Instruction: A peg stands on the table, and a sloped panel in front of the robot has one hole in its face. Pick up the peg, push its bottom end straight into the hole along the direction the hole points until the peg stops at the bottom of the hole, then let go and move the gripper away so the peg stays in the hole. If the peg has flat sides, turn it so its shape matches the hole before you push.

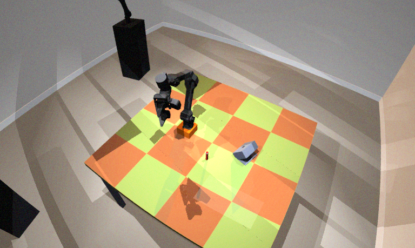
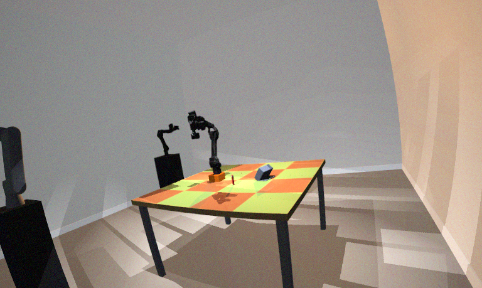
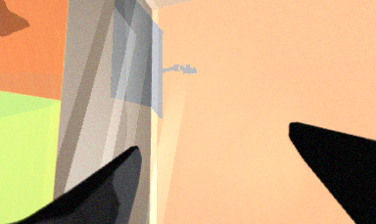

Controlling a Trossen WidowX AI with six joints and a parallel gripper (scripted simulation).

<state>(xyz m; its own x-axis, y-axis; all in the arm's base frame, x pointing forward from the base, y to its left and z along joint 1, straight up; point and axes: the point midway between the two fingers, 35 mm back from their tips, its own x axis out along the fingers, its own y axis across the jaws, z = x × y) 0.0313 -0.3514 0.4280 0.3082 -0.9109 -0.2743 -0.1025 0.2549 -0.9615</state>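
My gripper tip is now 42 cm above the red square peg, 20 cm to the right of it and 17 cm short of it. From my gripper tip the other things lie so: grey sloped panel: 43 cm below, 40 cm ahead, 34 cm to the left.
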